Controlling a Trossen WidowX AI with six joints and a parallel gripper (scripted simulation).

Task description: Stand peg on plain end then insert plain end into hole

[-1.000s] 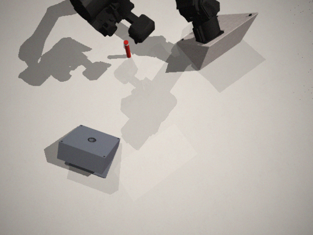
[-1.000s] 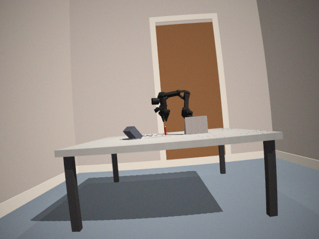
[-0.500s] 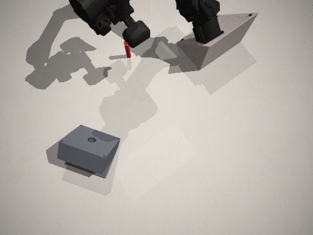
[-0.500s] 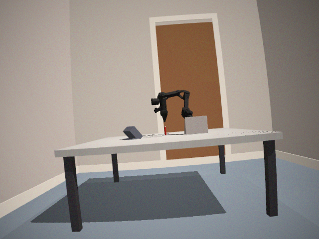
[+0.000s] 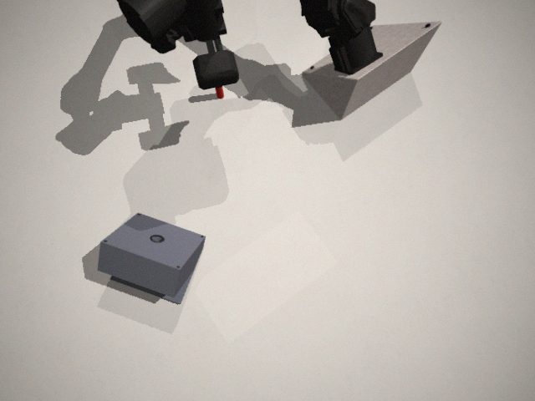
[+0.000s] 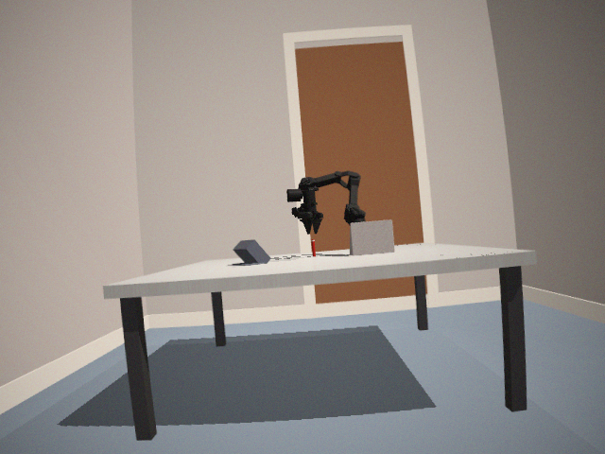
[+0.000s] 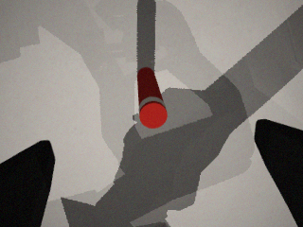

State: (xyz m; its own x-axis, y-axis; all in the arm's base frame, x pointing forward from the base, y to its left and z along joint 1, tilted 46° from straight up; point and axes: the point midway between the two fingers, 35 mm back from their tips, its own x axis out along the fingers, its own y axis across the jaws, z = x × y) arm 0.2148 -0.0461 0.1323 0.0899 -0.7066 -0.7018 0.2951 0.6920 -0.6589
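Right now the peg is 50 mm below my gripper tip. Also, from my gripper tip: panel (250 mm ahead, 220 mm to the left, 60 mm below).
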